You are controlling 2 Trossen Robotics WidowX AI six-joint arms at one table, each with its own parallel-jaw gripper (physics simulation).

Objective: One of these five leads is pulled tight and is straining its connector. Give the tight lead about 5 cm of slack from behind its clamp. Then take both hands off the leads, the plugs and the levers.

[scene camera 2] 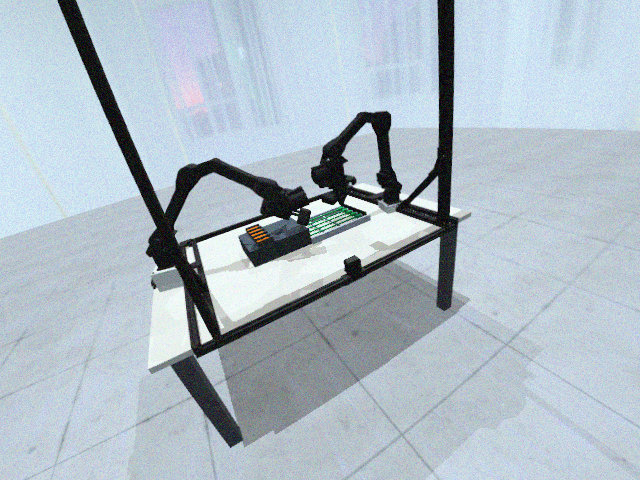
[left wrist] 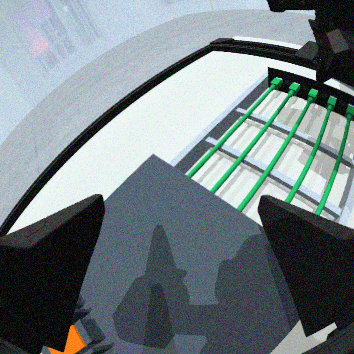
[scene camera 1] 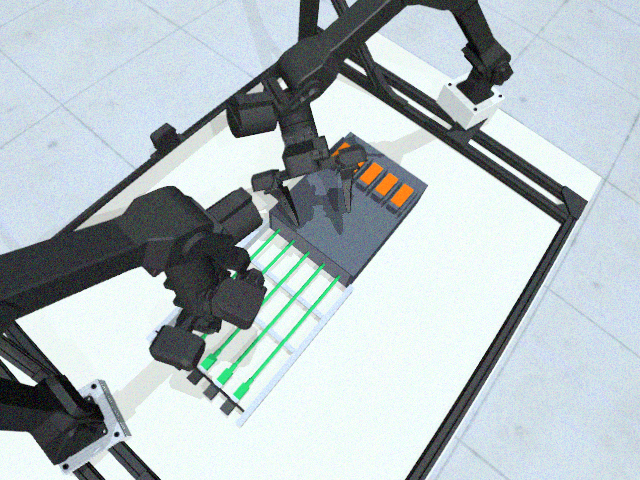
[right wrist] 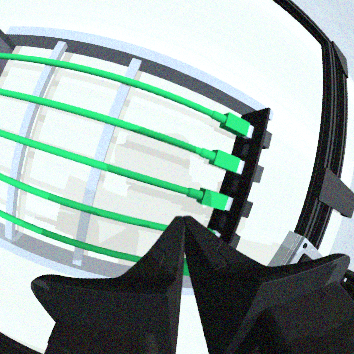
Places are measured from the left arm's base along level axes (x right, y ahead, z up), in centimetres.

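Where they show: left gripper, fingertip midpoint: (scene camera 2: 290,214) (left wrist: 184,203) (scene camera 1: 323,219); right gripper, fingertip midpoint: (scene camera 2: 341,205) (left wrist: 318,79) (scene camera 1: 216,330) (right wrist: 182,222); left arm's base, origin of the base link: (scene camera 2: 167,264) (scene camera 1: 475,90); right arm's base, origin of the base link: (scene camera 2: 392,201) (scene camera 1: 80,425).
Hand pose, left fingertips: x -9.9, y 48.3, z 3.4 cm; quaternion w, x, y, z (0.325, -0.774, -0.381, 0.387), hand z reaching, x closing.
Each offset is from my left fingertips to the top centre of the thing. "spot": to the spot under its first point. Level surfaces: height alone.
Five green leads run side by side from the dark clamp box @(dy -8.8, dx +2.7, dz -2.3 cm) (scene camera 1: 369,232) (scene camera 2: 279,249) (left wrist: 150,190) to green plugs at a black socket strip @(spot: dy +26.3, dx -16.3, dz -8.1 cm) (left wrist: 273,75) (right wrist: 261,131). The outermost lead @(spot: dy +13.8, dx -11.5, dz -8.4 cm) (scene camera 1: 289,335) (right wrist: 90,68) and its plug @(dy +24.9, dx -14.7, dz -8.1 cm) (scene camera 1: 241,390) (right wrist: 236,125) show clearly. I cannot tell which lead is tight. Orange levers @(dy -14.3, dx +4.3, dz -2.9 cm) (scene camera 1: 371,174) (scene camera 2: 257,233) (left wrist: 73,340) sit on the box's far end. My left gripper (scene camera 1: 323,218) (left wrist: 183,203) is open above the box, with nothing between its fingers. My right gripper (left wrist: 318,79) (right wrist: 182,222) is shut and empty, above the leads near the plugs; its tips hide part of two leads.
A pale tray frame (scene camera 1: 295,356) (right wrist: 165,77) with two crossbars surrounds the leads. Small dark blocks @(spot: dy +27.9, dx -15.7, dz -7.9 cm) (scene camera 1: 227,407) sit behind the socket strip. My right forearm (scene camera 1: 77,268) covers part of the leads in scene camera 1. Black rails (scene camera 1: 496,341) edge the white table @(dz -11.1 cm) (scene camera 1: 439,289).
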